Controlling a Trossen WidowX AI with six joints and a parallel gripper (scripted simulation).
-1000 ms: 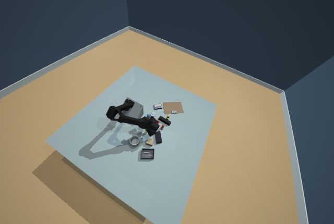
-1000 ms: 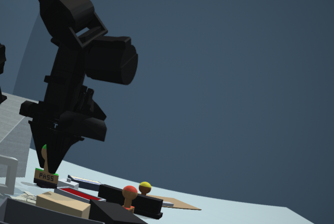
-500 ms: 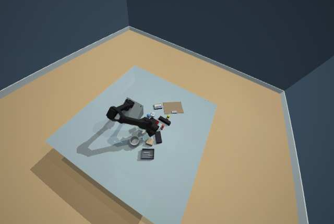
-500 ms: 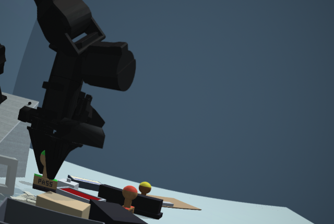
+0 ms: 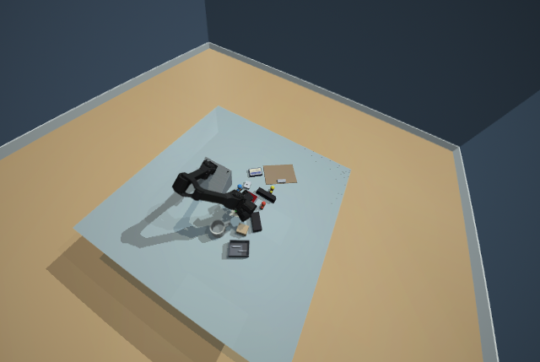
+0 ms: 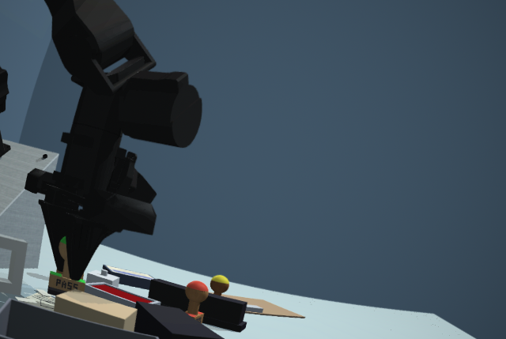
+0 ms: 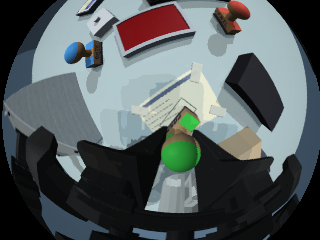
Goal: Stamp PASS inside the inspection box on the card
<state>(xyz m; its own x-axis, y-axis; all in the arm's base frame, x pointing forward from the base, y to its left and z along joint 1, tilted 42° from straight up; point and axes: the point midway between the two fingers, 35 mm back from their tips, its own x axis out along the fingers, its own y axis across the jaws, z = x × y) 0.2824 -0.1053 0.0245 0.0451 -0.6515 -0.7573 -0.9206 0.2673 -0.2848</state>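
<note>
Now: the inspection card 4 cm below my gripper tip and 1 cm to the left of it. From my gripper tip the other things lie so: red ink pad 13 cm to the left, 4 cm below; green-topped pass stamp right at my gripper tip; tan block 9 cm ahead, 8 cm to the right, 2 cm below.
</note>
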